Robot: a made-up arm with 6 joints.
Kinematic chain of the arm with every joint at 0, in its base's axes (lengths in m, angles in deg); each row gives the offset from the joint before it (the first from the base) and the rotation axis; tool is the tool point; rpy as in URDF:
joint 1: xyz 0 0 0.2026 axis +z
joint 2: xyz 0 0 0 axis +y
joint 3: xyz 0.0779 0 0.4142 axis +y
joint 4: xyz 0.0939 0 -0.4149 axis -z
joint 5: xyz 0 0 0 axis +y
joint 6: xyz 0.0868 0 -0.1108 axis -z
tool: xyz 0 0 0 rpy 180 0 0
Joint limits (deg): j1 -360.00..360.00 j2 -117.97..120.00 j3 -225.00..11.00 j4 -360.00..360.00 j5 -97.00..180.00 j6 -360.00..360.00
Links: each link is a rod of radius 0.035 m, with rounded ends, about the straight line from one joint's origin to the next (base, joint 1, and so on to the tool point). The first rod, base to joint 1, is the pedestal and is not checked.
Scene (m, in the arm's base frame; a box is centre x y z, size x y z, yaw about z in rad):
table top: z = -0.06
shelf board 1: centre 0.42 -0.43 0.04 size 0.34 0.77 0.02 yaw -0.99
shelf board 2: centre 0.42 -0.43 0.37 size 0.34 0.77 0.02 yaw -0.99
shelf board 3: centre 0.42 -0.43 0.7 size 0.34 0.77 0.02 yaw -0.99
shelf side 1: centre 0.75 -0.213 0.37 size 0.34 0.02 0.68 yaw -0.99
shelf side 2: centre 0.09 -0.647 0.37 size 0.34 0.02 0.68 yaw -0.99
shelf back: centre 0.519 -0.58 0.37 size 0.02 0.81 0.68 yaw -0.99
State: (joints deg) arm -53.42 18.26 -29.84 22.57 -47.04 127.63
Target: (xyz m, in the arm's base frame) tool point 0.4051 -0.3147 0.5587
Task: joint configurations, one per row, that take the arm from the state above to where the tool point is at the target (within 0.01 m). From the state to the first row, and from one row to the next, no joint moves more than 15 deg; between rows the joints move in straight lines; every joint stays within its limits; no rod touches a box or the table.
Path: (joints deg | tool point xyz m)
1: -51.87 10.36 -15.22 23.62 -50.93 127.63 | 0.2079 -0.3562 0.1991
2: -50.32 2.47 -0.59 24.68 -54.82 127.63 | 0.1488 -0.2713 0.1982
3: -39.93 -8.48 -8.35 20.18 -57.51 127.63 | 0.2357 -0.2603 0.3050
4: -29.53 -19.42 -16.11 15.68 -60.20 127.63 | 0.2865 -0.2056 0.4305
5: -19.13 -30.36 -23.87 11.18 -62.89 127.63 | 0.2812 -0.1259 0.5587
6: -26.30 -17.75 -36.12 13.65 -57.10 127.63 | 0.3515 -0.2106 0.5695
7: -33.47 -5.14 -48.37 16.13 -51.32 127.63 | 0.4051 -0.3147 0.5587

